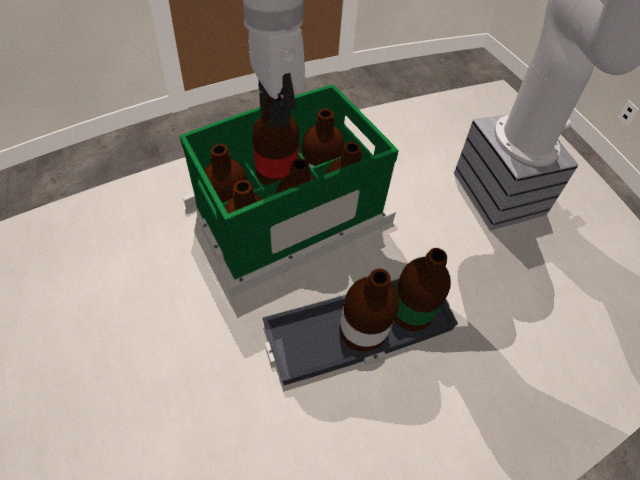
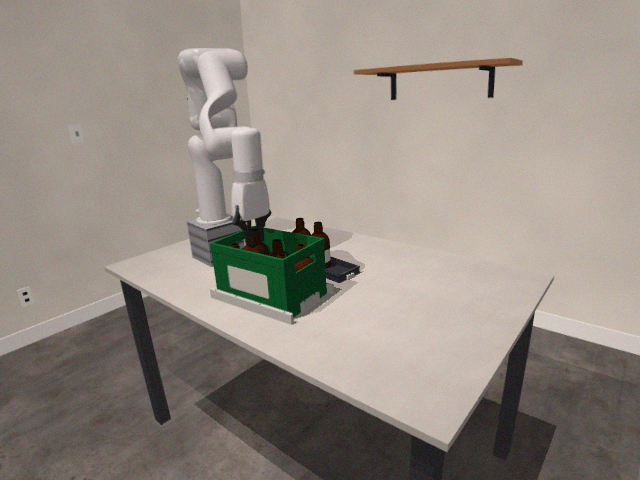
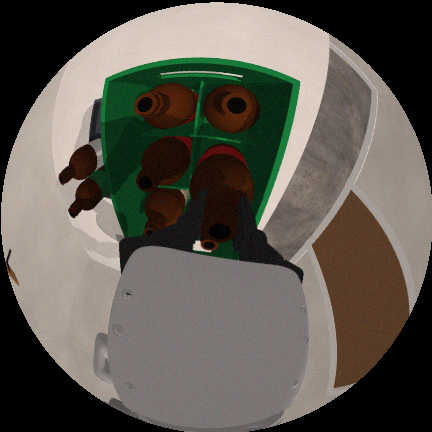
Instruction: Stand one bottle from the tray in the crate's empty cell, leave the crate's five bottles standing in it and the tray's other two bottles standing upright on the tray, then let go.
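Places are measured from the arm's base along level axes (x ahead, y left, z up), in metres.
Pixels of known places: gripper, fingertip midpoint: point(image 1: 275, 118) point(image 2: 255, 242) point(image 3: 220, 204); arm's base at its link origin: point(image 1: 526, 141) point(image 2: 214, 220).
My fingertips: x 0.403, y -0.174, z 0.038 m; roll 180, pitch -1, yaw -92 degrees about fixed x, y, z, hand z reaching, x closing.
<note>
Ahead of a thing's pixels: the offset from my fingertips to its top centre. "spot": to the spot under its first point.
My gripper point(image 1: 277, 112) point(image 2: 255, 240) point(image 3: 220, 204) is shut on the neck of the red-label bottle {0.001 m back, 0.001 m right, 0.037 m up} point(image 1: 275, 139) point(image 3: 220, 175). That bottle is roughly upright in the back middle cell of the green crate {0.001 m ahead, 0.044 m left, 0.009 m down} point(image 1: 372, 191) point(image 2: 222, 268) point(image 3: 200, 61), its shoulder higher than its neighbours'. Its base is hidden. The crate's five bottles stand in the other cells, among them the back right bottle {0.089 m back, 0.001 m right, 0.021 m down} point(image 1: 323, 142) and the back left bottle {0.094 m ahead, 0.005 m left, 0.021 m down} point(image 1: 222, 173). The white-label bottle point(image 1: 367, 310) point(image 2: 320, 242) and the green-label bottle {0.091 m back, 0.302 m left, 0.024 m down} point(image 1: 423, 284) stand upright on the dark tray {spot: 0.082 m ahead, 0.276 m left, 0.179 m down} point(image 1: 305, 343) point(image 2: 341, 268).
Low pale rails point(image 1: 390, 219) point(image 2: 253, 308) border the crate's foot. The striped base block point(image 1: 511, 201) point(image 2: 201, 242) carries the arm. Crate walls and green dividers lie close around the held bottle. A wooden shelf point(image 2: 439, 67) hangs high on the wall.
</note>
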